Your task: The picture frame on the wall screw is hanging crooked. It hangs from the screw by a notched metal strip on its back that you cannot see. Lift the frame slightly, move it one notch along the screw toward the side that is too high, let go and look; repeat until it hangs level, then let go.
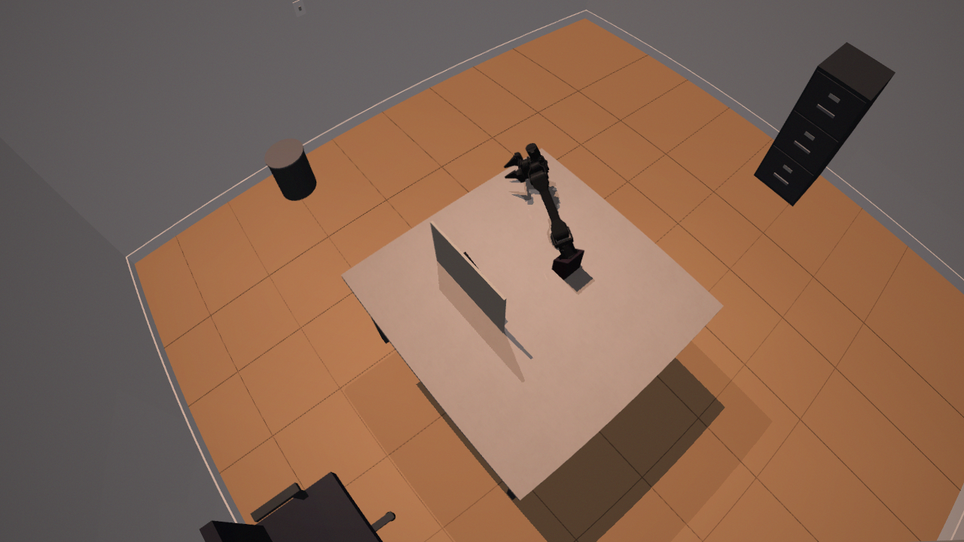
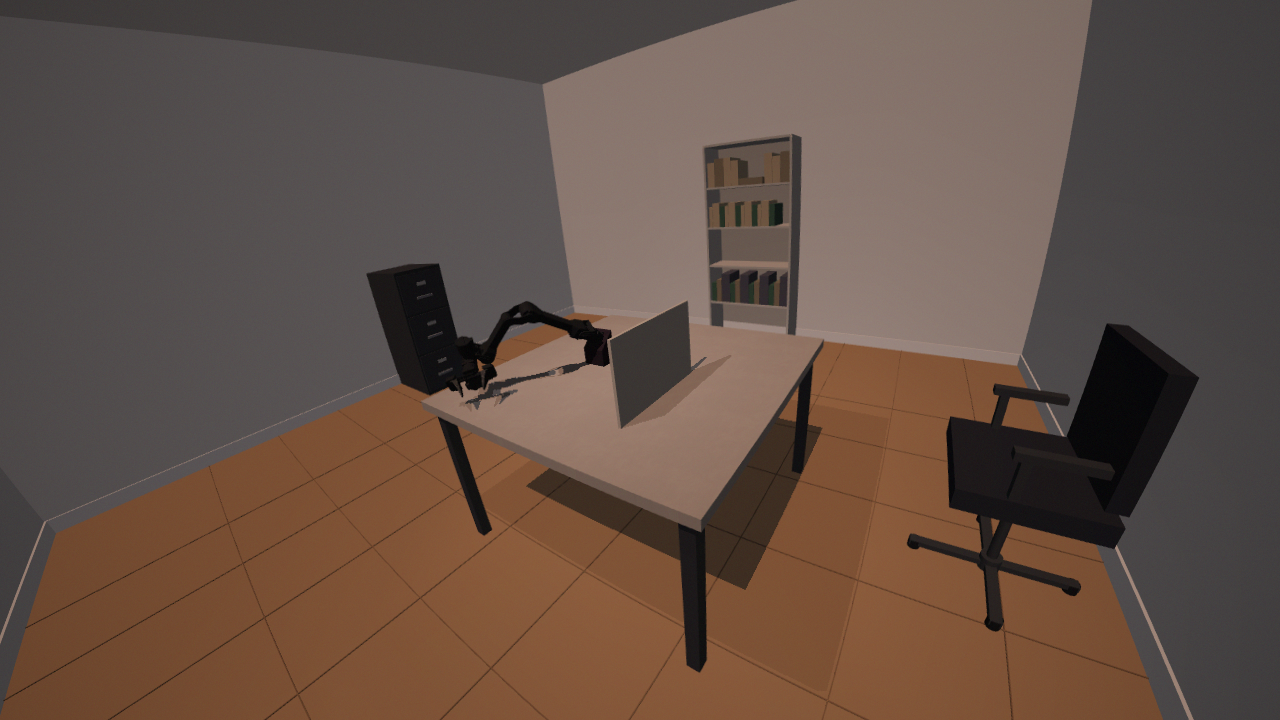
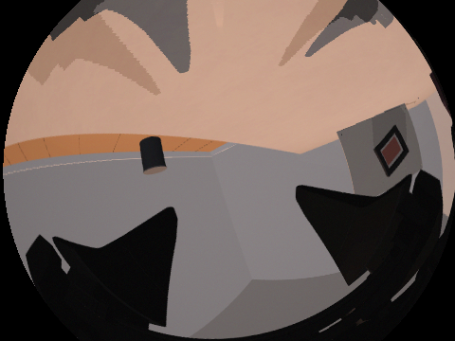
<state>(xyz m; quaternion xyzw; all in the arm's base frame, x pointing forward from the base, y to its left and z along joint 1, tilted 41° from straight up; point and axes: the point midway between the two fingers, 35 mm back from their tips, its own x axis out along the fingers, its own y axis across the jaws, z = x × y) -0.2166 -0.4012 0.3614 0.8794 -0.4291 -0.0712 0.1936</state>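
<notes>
My gripper tip is now 59 cm short of the picture frame, 33 cm to the right of it and 7 cm below it. The rest, counted from my gripper tip: grey wall panel: 60 cm ahead, 32 cm to the left, 7 cm above.
</notes>
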